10 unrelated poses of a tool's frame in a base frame.
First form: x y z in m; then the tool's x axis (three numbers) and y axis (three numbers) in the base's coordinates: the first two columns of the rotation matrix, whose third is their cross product.
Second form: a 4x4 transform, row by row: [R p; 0 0 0 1], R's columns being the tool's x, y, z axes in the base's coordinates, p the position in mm. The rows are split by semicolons. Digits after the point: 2 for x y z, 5 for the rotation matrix.
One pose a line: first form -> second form
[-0.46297 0.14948 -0.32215 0.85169 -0.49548 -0.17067 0.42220 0.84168 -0.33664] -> 0.85169 0.42220 0.31045 -462.97; -0.49548 0.84168 0.21466 149.48; -0.17067 -0.33664 0.92604 -322.15; 0 0 0 1
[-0.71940 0.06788 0.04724 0.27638 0.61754 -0.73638 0.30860 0.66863 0.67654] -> 0.27638 0.30860 0.91016 -719.40; 0.61754 0.66863 -0.41423 67.88; -0.73638 0.67654 -0.00578 47.24; 0 0 0 1
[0.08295 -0.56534 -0.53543 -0.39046 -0.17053 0.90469 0.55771 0.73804 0.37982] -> -0.39046 0.55771 -0.73247 82.95; -0.17053 0.73804 0.65286 -565.34; 0.90469 0.37982 -0.19307 -535.43; 0 0 0 1
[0.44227 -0.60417 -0.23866 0.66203 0.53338 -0.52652 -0.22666 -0.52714 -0.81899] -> 0.66203 -0.22666 -0.71438 442.27; 0.53338 -0.52714 0.66154 -604.17; -0.52652 -0.81899 -0.22809 -238.66; 0 0 0 1
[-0.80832 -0.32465 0.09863 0.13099 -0.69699 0.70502 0.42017 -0.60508 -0.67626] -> 0.13099 0.42017 0.89794 -808.32; -0.69699 -0.60508 0.38481 -324.65; 0.70502 -0.67626 0.21359 98.63; 0 0 0 1
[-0.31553 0.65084 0.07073 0.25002 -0.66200 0.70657 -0.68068 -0.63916 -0.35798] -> 0.25002 -0.68068 0.68859 -315.53; -0.66200 -0.63916 -0.39145 650.84; 0.70657 -0.35798 -0.61041 70.73; 0 0 0 1
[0.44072 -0.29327 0.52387 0.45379 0.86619 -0.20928 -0.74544 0.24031 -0.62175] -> 0.45379 -0.74544 -0.48826 440.72; 0.86619 0.24031 0.43815 -293.27; -0.20928 -0.62175 0.75474 523.87; 0 0 0 1
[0.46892 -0.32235 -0.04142 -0.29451 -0.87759 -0.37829 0.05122 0.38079 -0.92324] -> -0.29451 0.05122 0.95428 468.92; -0.87759 0.38079 -0.29128 -322.35; -0.37829 -0.92324 -0.06720 -41.42; 0 0 0 1
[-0.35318 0.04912 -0.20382 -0.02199 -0.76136 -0.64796 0.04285 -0.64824 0.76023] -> -0.02199 0.04285 -0.99884 -353.18; -0.76136 -0.64824 -0.01105 49.12; -0.64796 0.76023 0.04688 -203.82; 0 0 0 1
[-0.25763 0.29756 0.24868 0.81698 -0.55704 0.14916 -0.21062 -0.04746 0.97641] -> 0.81698 -0.21062 -0.53682 -257.63; -0.55704 -0.04746 -0.82912 297.56; 0.14916 0.97641 -0.15610 248.68; 0 0 0 1
